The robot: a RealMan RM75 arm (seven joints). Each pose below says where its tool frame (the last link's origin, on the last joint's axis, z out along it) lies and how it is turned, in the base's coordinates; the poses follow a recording.
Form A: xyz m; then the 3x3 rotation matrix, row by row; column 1 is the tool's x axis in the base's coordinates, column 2 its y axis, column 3 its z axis. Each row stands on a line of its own.
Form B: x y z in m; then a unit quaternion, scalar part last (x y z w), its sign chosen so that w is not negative. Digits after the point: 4 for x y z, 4 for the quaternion. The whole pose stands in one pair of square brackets.
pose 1, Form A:
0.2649 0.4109 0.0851
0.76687 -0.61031 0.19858
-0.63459 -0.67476 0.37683
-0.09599 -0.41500 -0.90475
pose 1, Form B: [0.2649 0.4109 0.0851 -0.9147 0.3403 -0.0280 0.2164]
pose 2, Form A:
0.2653 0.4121 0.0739
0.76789 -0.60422 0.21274
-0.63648 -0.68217 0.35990
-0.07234 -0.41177 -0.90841
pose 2, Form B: [0.2653 0.4121 0.0739 -0.9163 0.3385 -0.0383 0.2105]
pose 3, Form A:
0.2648 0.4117 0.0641
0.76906 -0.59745 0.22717
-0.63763 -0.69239 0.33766
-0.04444 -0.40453 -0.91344
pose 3, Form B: [0.2648 0.4117 0.0641 -0.9185 0.3362 -0.0497 0.2020]
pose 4, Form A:
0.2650 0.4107 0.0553
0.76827 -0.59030 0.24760
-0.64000 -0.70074 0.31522
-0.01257 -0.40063 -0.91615
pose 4, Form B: [0.2650 0.4107 0.0553 -0.9199 0.3343 -0.0639 0.1945]
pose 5, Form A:
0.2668 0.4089 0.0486
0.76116 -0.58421 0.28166
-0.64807 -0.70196 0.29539
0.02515 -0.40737 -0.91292
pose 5, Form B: [0.2668 0.4089 0.0486 -0.9187 0.3353 -0.0835 0.1912]
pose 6, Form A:
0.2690 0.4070 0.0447
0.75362 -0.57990 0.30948
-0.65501 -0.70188 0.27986
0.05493 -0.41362 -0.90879
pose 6, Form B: [0.2690 0.4070 0.0447 -0.9171 0.3366 -0.0993 0.1890]
